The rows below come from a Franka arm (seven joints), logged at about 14 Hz.
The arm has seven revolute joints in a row. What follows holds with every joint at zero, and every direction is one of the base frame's. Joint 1 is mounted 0.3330 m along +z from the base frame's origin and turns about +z. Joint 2 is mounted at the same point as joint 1 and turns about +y. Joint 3 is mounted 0.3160 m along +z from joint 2 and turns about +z. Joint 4 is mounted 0.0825 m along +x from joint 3 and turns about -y. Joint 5 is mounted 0.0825 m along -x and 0.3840 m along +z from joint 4 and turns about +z. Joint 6 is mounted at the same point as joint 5 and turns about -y. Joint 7 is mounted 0.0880 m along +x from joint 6 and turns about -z. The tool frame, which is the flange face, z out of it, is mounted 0.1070 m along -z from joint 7; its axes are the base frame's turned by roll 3.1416, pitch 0.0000 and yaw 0.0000 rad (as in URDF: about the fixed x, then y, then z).
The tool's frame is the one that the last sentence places.
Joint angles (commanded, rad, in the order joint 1, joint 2, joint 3, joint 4, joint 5, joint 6, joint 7), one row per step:
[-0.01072, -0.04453, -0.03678, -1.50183, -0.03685, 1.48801, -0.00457]
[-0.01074, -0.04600, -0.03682, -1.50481, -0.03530, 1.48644, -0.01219]
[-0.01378, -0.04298, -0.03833, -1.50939, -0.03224, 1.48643, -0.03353]
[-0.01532, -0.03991, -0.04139, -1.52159, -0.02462, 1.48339, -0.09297]
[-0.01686, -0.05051, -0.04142, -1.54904, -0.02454, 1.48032, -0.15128]
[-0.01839, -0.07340, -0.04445, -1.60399, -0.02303, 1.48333, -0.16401]
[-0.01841, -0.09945, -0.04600, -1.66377, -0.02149, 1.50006, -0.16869]
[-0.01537, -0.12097, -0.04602, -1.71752, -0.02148, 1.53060, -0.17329]
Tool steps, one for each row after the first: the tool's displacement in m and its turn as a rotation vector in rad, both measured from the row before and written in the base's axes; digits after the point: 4 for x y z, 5 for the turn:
[-0.0006, 0.0002, -0.0007, 0.00154, 0.00327, 0.00768]
[0.0010, -0.0021, -0.0037, 0.00290, 0.00816, 0.01711]
[0.0008, -0.0016, -0.0076, 0.00802, 0.01948, 0.05549]
[-0.0037, -0.0007, -0.0074, 0.00223, 0.02115, 0.05671]
[-0.0073, -0.0021, -0.0132, 0.00486, 0.02911, 0.00846]
[-0.0072, -0.0004, -0.0129, 0.00418, 0.01689, 0.00368]
[-0.0045, 0.0017, -0.0115, 0.00141, 0.00171, 0.00838]

